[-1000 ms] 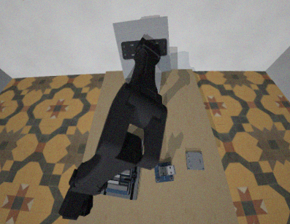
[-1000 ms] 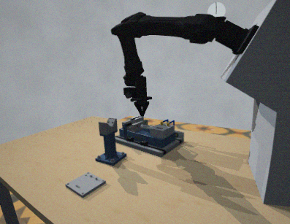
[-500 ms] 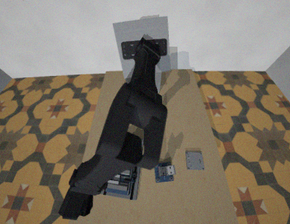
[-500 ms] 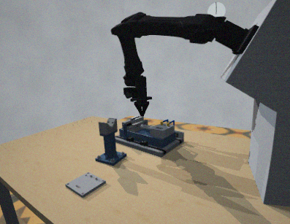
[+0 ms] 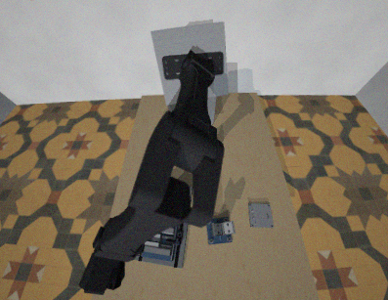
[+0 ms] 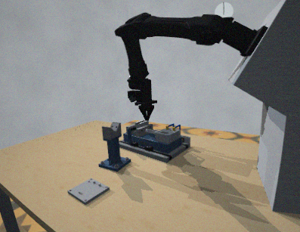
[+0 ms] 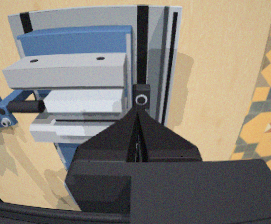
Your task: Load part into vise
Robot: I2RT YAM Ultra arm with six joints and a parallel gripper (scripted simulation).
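The part lies 40 mm to the left of my hand, 10 mm below it and 10 mm ahead of it. From my hand the other things lie so: fixed jaw 50 mm to the left, 40 mm ahead, 30 mm below; moving jaw 70 mm to the left, 30 mm below, 20 mm behind; work stop 110 mm to the left, 20 mm below, 20 mm ahead.
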